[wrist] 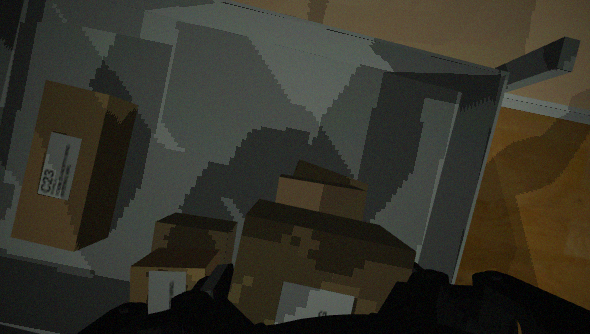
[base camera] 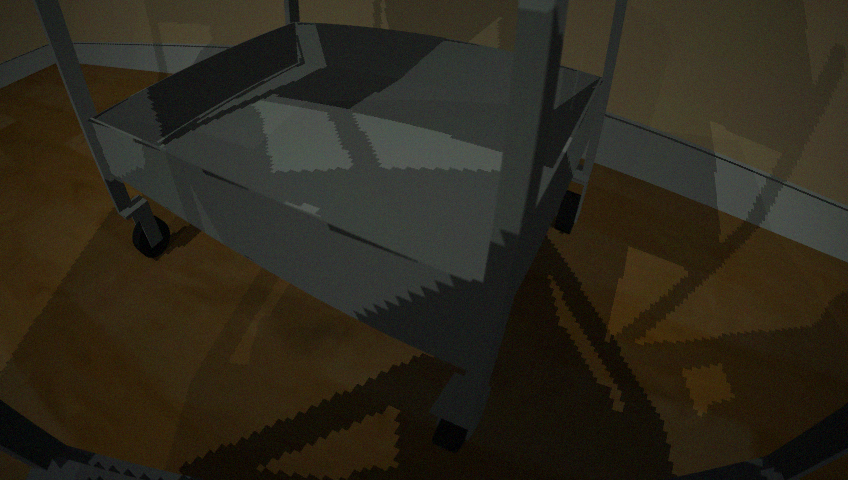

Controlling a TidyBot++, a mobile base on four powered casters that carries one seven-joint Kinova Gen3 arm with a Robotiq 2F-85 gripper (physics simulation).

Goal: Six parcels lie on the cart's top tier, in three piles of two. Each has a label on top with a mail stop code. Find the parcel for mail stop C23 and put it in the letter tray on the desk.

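Places are measured from the arm's base along level axes (x ahead, y left, z up), in millimetres.
Where they show: gripper, fingertip midpoint: point(wrist: 306, 277).
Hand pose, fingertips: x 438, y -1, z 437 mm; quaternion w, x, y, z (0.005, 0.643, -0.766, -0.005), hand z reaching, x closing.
Observation:
Things, the pixels of their top centre, and the offset from my fingertips. "spot": a spot on its surface instead. Level surfaces: height alone.
- large brown parcel at a spot on its surface: point(wrist: 280, 250) spot: 26 mm ahead, 4 mm left, 43 mm up
- parcel for C23, top centre: point(wrist: 59, 166) 98 mm ahead, 174 mm left, 119 mm down
- cart's grey top tier at its surface level: 171 mm down
- small brown parcel at its top centre: point(wrist: 166, 308) 20 mm back, 100 mm left, 71 mm down
- further parcel at its top centre: point(wrist: 312, 249) 7 mm back, 5 mm right, 71 mm down
- caster at a spot on its surface: point(base camera: 151, 236) spot: 3 mm back, 329 mm left, 799 mm down
My gripper point(wrist: 306, 277) is shut on a large brown parcel point(wrist: 280, 250) at the bottom of the wrist view; its white label is mostly hidden and its code cannot be read. The parcel for C23 point(wrist: 86, 165), a long brown box, lies at the left of the wrist view on the cart's grey top tier point(wrist: 215, 80), with its C23 label point(wrist: 60, 165) facing up. It is apart from my gripper, to its left. The letter tray and the desk do not show in either view.
A small brown parcel point(wrist: 137, 280) with a white label and another parcel point(wrist: 195, 235) are left of the held one. Part of a further parcel point(wrist: 300, 192) shows behind it. The cart's lower tier point(base camera: 416, 208), near post point(base camera: 532, 118) and caster point(base camera: 151, 236) show in the base view.

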